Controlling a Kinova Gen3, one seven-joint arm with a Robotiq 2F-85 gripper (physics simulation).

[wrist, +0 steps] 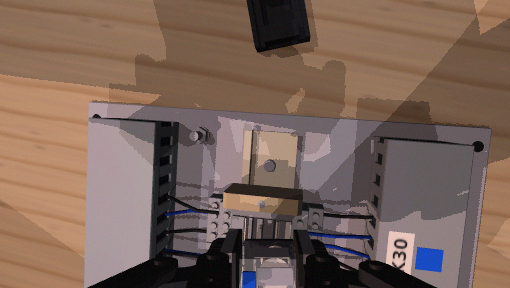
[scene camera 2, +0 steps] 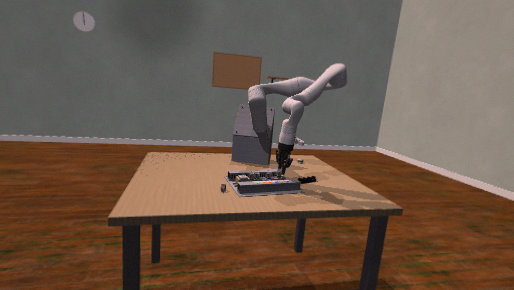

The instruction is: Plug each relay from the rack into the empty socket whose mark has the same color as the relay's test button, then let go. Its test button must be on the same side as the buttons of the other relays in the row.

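Places are measured from the arm's base along level axes (x ahead, y left, z up), in metres.
Pixels of known places: gripper, fingertip midpoint: [wrist: 267, 247] [scene camera 2: 280, 173]; arm's base at its link origin: [scene camera 2: 260, 126].
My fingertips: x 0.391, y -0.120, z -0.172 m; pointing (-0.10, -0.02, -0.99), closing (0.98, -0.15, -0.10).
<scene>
Ahead of a thing's pixels: the offset from my fingertips to its top centre. "pt": to the spot under its first point.
My gripper [wrist: 267, 247] [scene camera 2: 283, 170] is shut on a clear relay {pt dx +0.005, dy -0.004, dz +0.020 m} [wrist: 275, 272] with a blue test button {dx -0.007, dy -0.007, dz +0.023 m} [wrist: 249, 279] at its left in the wrist view. The relay is at the end of the socket row, over or at the socket next to the tan end block {dx -0.002, dy +0.019, dz -0.017 m} [wrist: 262, 202]; the fingers hide whether it is seated. A blue mark {dx +0.082, dy -0.020, dz -0.014 m} [wrist: 429, 259] beside the K30 label {pt dx +0.068, dy -0.016, dz -0.014 m} [wrist: 400, 254] is on the right duct. The black rack {dx +0.021, dy +0.165, dz -0.035 m} [wrist: 280, 22] [scene camera 2: 307, 179] lies on the table beyond the panel. Other relays are too small to tell apart in the scene view.
Grey wire ducts {pt dx -0.086, dy +0.032, dz -0.015 m} [wrist: 120, 200] {pt dx +0.087, dy +0.019, dz -0.015 m} [wrist: 430, 185] flank the row on the panel {pt dx +0.042, dy +0.057, dz -0.055 m} [wrist: 325, 125]. Black and blue wires run to the sockets. A small object {dx -0.019, dy -0.306, dz -0.030 m} [scene camera 2: 223, 188] stands left of the panel, another {dx -0.289, dy +0.394, dz -0.037 m} [scene camera 2: 300, 161] lies behind it. A grey box [scene camera 2: 251, 147] stands at the back.
</scene>
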